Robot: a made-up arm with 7 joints.
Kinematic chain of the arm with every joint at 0, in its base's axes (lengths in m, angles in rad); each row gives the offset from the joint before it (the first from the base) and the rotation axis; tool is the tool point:
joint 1: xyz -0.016 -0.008 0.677 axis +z
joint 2: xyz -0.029 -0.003 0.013 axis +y
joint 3: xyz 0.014 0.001 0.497 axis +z
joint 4: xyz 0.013 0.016 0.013 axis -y
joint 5: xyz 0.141 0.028 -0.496 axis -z
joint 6: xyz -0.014 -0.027 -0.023 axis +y
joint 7: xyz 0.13 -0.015 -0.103 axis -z
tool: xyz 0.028 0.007 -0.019
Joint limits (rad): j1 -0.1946..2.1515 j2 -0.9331..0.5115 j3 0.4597..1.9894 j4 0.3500..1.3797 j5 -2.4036..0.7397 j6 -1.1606..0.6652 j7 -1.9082..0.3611
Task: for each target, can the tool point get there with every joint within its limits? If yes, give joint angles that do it. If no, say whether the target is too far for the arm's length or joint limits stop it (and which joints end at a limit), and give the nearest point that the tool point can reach.
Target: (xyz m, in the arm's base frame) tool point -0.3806 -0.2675 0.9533
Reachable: yes | joints 1.9720 0.2807 1.4567 0.8359 -2.1074 -0.8765 -0.7971
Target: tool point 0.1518 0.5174 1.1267
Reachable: yes | joints 0.0021 -0.6578 0.8003 0.7958 -0.4369 0.1695 -0.6101
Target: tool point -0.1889 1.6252 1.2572
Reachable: no: too far | nearest point -0.1108 0.8876 1.0092 | short by 0.782 m
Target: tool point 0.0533 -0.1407 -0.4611
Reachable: no: joint limits stop it (at a limit: joint 1, joint 2, joint 3, joint 4, joint 7) | nearest point -0.1188 -0.2770 0.4158 | short by 0.904 m
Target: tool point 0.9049 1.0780 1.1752
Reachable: no: too far | nearest point 0.5676 0.6802 1.0040 | short by 0.549 m
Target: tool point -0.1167 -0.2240 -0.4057
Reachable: no: joint limits stop it (at a limit: joint 1, joint 2, joint 3, joint 4, joint 7) | nearest point -0.1490 -0.2894 0.4109 | short by 0.820 m
